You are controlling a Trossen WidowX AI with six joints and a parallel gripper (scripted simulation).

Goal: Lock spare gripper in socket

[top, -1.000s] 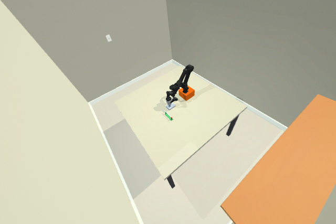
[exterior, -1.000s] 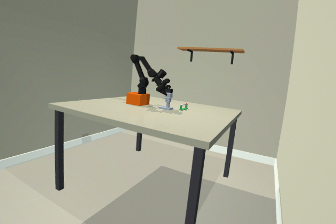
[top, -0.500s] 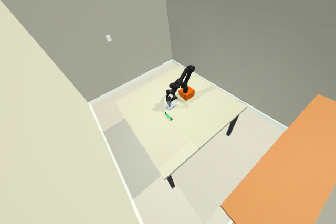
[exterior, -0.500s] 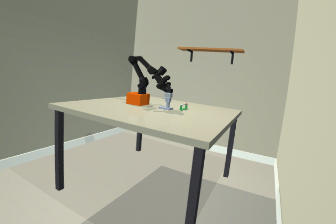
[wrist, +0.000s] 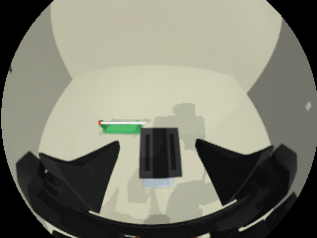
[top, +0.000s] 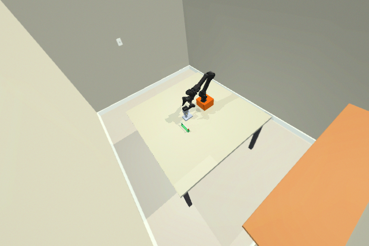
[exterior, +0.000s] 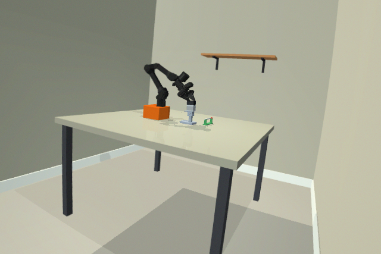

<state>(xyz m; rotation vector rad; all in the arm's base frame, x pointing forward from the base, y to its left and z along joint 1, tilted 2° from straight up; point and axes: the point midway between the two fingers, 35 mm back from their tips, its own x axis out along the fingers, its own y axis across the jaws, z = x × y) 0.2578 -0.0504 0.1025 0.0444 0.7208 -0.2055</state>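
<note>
Now: gripper tip 50 mm above the spare gripper and 10 mm past it. Also, from my gripper tip: grey mount (130 mm below, 10 mm behind).
</note>
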